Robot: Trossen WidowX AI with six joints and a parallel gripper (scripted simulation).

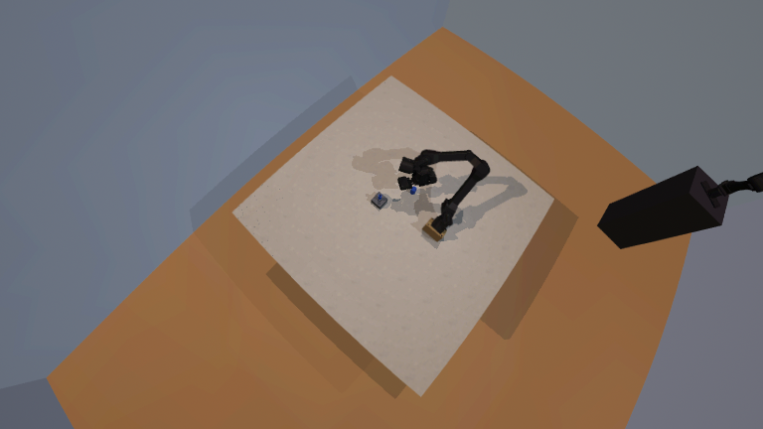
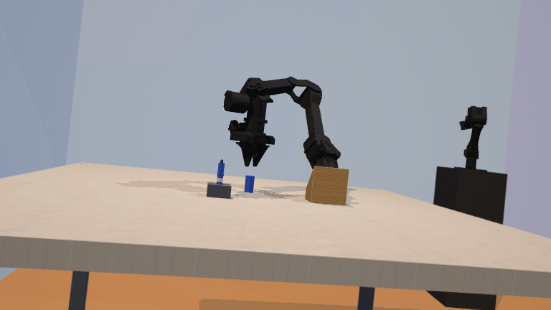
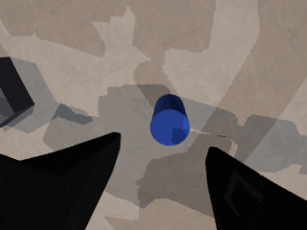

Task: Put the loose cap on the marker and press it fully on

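The blue cap is 5 cm below my gripper tip. The rest, counted from my gripper tip: dark grey holder block 17 cm to the left, 8 cm ahead, 6 cm below.
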